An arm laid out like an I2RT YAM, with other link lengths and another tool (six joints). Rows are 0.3 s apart.
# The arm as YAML. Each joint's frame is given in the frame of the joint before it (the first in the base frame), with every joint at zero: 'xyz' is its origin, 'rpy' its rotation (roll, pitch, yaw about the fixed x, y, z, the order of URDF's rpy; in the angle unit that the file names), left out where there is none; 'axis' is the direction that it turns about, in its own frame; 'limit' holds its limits. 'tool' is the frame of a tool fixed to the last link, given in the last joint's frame.
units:
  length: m
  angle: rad
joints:
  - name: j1
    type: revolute
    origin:
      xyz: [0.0, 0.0, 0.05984]
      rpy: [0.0, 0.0, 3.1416]
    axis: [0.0, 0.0, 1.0]
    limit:
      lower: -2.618
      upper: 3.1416
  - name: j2
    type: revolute
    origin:
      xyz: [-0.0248, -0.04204, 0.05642]
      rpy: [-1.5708, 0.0, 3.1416]
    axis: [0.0, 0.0, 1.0]
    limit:
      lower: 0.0
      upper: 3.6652
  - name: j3
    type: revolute
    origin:
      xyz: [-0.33, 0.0, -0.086]
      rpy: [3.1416, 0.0, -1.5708]
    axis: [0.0, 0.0, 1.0]
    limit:
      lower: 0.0
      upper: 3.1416
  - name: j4
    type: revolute
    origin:
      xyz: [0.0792, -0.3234, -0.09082]
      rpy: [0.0, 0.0, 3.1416]
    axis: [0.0, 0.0, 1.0]
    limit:
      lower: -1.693
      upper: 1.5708
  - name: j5
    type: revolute
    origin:
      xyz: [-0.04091, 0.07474, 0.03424]
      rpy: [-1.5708, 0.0, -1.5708]
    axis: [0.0, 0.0, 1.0]
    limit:
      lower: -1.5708
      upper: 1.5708
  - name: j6
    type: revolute
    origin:
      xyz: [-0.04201, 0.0, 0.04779]
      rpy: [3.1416, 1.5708, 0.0]
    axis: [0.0, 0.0, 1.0]
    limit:
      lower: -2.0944
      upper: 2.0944
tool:
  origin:
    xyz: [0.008, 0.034, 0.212]
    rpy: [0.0, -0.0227, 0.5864]
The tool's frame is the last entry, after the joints.
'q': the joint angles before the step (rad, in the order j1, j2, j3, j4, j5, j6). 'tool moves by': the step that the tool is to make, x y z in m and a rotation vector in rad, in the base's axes. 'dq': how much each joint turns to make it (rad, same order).
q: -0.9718 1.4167 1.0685 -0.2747 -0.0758 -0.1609
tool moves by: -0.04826 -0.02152 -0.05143 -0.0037 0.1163 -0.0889
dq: -0.0528 0.0362 -0.0839 0.0584 0.0894 -0.0572
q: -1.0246 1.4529 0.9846 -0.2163 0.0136 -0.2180
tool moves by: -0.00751 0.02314 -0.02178 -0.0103 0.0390 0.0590
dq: -0.0023 -0.0575 -0.1111 0.0424 -0.0227 -0.0689
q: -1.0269 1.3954 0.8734 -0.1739 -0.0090 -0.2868
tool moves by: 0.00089 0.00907 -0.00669 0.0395 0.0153 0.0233
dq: -0.0012 -0.0012 0.0120 -0.0551 -0.0233 -0.0106
